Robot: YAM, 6 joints.
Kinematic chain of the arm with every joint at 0, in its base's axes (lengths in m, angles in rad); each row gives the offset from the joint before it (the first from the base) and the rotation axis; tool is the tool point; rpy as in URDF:
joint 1: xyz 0 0 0.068 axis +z
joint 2: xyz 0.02 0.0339 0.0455 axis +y
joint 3: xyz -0.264 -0.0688 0 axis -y
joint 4: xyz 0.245 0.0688 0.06 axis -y
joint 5: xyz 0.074 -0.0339 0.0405 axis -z
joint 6: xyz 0.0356 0 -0.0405 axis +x
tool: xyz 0 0 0 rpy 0 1.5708 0
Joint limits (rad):
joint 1: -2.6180..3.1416
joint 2: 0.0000..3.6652
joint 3: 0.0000..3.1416
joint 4: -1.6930..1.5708
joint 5: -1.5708..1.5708
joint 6: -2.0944..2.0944
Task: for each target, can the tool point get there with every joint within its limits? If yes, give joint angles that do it. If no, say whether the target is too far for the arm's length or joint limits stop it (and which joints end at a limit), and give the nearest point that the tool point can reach.
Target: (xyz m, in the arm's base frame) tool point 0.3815 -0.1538 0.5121
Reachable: yes | joints -0.3839 1.9583 2.4737 -0.6874 -0.0075 1.1344
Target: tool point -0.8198 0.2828 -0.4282
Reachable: no: too far | nearest point -0.5202 0.1795 -0.2183 | short by 0.380 m
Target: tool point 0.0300 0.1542 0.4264
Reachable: yes | joints 1.3639 0.7265 0.8584 0.2999 -0.0661 -1.1904
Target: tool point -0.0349 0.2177 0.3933
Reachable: yes | joints 1.5797 1.0700 1.1276 -0.3566 -1.1833 1.2472
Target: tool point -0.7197 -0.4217 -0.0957
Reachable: no: too far | nearest point -0.5402 -0.3165 -0.0423 | short by 0.215 m
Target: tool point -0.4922 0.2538 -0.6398
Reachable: no: too far | nearest point -0.3628 0.1871 -0.3433 | short by 0.330 m
